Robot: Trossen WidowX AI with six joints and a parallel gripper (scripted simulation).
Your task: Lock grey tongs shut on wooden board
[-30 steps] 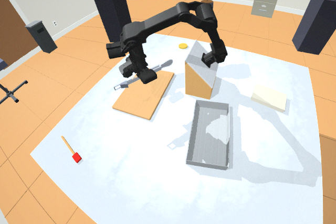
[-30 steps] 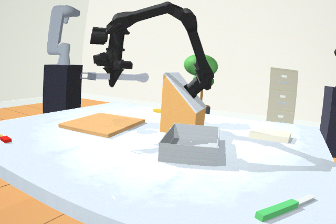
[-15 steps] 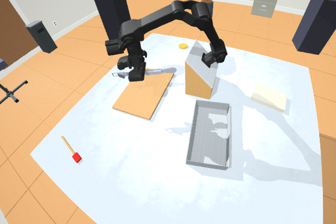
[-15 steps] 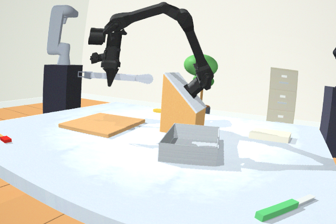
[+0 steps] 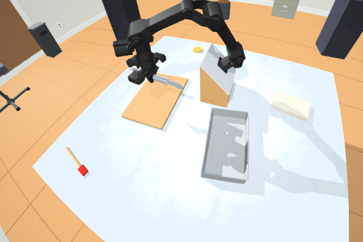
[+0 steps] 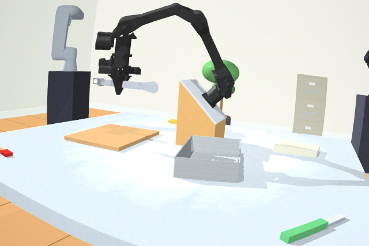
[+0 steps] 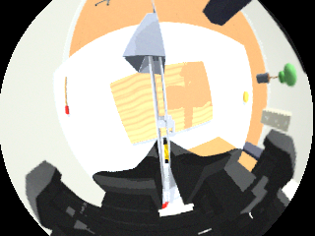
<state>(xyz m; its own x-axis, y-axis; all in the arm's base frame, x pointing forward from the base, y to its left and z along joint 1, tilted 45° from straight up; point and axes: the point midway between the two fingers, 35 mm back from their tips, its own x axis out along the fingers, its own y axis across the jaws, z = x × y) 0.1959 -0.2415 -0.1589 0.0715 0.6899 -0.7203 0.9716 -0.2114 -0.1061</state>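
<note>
Right now the wooden board is 160 mm below my gripper tip, 60 mm behind it and 40 mm to the right of it. The rest, counted from my gripper tip: grey roasting tin: 360 mm to the left, 140 mm below, 130 mm ahead; cream block: 660 mm to the left, 150 mm below, 150 mm behind.
</note>
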